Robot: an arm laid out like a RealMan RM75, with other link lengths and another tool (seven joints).
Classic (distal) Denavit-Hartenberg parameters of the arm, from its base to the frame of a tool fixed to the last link. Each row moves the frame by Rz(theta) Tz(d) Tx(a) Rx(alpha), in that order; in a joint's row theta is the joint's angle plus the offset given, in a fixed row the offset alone. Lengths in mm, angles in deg.
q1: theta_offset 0; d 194.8; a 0; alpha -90
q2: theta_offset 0; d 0; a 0; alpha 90
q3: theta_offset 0; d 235.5; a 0; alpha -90
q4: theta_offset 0; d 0; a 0; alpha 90
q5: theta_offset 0; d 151.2; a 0; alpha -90
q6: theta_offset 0; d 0; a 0; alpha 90
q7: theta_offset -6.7; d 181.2; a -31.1; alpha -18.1
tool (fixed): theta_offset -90; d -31.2; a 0; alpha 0
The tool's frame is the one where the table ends.
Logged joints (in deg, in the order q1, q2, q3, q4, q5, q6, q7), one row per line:
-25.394, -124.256, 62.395, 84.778, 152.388, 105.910, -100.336
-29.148, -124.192, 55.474, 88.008, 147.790, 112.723, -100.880
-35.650, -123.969, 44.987, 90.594, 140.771, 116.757, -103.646
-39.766, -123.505, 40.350, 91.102, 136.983, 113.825, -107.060
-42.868, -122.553, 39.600, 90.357, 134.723, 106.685, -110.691
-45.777, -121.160, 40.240, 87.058, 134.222, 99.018, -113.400
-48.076, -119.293, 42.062, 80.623, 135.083, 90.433, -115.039
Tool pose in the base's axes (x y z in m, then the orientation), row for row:
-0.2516, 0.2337, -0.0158, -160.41, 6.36, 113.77
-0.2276, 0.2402, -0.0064, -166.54, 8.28, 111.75
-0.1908, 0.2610, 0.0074, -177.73, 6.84, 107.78
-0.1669, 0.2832, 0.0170, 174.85, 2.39, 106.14
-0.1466, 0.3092, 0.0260, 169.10, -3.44, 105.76
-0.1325, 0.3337, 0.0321, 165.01, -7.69, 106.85
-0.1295, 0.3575, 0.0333, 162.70, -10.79, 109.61
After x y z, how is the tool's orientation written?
As angles about the fixed x, y, z axes (roll, pitch, yaw), in degrees.
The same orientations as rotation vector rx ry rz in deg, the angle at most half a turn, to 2 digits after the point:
-95.34, -143.15, 30.09
-100.88, -146.16, 24.56
103.65, 141.73, -8.99
104.99, 139.95, 4.10
106.24, 139.55, 16.52
105.75, 139.91, 25.55
103.51, 142.38, 31.46

